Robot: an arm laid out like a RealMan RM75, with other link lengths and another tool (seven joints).
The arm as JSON. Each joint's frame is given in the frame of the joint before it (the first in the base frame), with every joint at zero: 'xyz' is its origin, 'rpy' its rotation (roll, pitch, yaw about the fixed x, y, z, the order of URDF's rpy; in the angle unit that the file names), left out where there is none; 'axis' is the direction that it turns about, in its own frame. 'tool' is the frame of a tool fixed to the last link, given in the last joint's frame.
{
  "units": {
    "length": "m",
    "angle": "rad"
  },
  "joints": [
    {
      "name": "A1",
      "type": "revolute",
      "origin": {
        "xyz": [
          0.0,
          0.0,
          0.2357
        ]
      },
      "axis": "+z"
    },
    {
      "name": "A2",
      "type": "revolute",
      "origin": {
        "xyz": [
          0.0,
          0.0,
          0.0
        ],
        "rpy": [
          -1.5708,
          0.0,
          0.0
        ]
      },
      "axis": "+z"
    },
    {
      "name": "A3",
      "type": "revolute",
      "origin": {
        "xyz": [
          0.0,
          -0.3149,
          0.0
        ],
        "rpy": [
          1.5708,
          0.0,
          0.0
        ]
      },
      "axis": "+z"
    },
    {
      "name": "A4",
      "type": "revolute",
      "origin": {
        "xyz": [
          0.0,
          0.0,
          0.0
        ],
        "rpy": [
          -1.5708,
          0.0,
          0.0
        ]
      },
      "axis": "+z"
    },
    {
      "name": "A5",
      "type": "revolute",
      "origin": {
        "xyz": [
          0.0,
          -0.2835,
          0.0
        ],
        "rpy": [
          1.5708,
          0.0,
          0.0
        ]
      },
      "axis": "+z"
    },
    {
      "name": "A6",
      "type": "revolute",
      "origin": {
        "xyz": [
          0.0,
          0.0,
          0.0
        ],
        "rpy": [
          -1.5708,
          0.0,
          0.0
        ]
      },
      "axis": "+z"
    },
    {
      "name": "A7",
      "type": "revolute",
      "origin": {
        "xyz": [
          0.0,
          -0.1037,
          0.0
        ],
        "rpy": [
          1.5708,
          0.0,
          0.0
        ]
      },
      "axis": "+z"
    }
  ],
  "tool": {
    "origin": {
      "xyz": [
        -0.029,
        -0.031,
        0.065
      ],
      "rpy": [
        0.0,
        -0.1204,
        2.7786
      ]
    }
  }
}
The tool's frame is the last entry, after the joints.
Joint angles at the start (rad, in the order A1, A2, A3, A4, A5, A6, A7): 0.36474, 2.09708, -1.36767, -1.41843, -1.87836, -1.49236, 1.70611
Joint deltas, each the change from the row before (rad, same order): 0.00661, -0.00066, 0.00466, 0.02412, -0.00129, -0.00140, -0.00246; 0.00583, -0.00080, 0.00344, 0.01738, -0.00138, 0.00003, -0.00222; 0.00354, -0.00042, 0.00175, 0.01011, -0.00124, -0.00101, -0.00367; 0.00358, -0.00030, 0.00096, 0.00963, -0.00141, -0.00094, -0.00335; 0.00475, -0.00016, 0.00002, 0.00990, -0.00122, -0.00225, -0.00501; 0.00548, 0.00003, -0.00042, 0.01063, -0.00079, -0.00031, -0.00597; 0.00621, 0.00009, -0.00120, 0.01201, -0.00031, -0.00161, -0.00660; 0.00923, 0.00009, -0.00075, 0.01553, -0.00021, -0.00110, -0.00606; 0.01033, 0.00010, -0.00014, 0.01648, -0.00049, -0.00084, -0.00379; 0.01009, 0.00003, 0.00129, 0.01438, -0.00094, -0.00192, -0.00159
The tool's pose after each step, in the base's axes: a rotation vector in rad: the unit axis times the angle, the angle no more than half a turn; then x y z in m. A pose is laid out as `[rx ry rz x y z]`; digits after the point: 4 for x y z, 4 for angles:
[0.4974 -2.9669 -0.2990 0.1510 0.4325 -0.0472]
[0.4844 -2.9708 -0.2915 0.1541 0.4343 -0.0491]
[0.4811 -2.9730 -0.2859 0.1558 0.4351 -0.0504]
[0.4787 -2.9753 -0.2795 0.1573 0.4357 -0.0518]
[0.4810 -2.9767 -0.2700 0.1581 0.4361 -0.0537]
[0.4845 -2.9774 -0.2624 0.1585 0.4368 -0.0557]
[0.4891 -2.9775 -0.2510 0.1589 0.4372 -0.0583]
[0.4922 -2.9776 -0.2379 0.1589 0.4383 -0.0613]
[0.4919 -2.9781 -0.2246 0.1589 0.4397 -0.0643]
[0.4901 -2.9789 -0.2124 0.1587 0.4411 -0.0667]

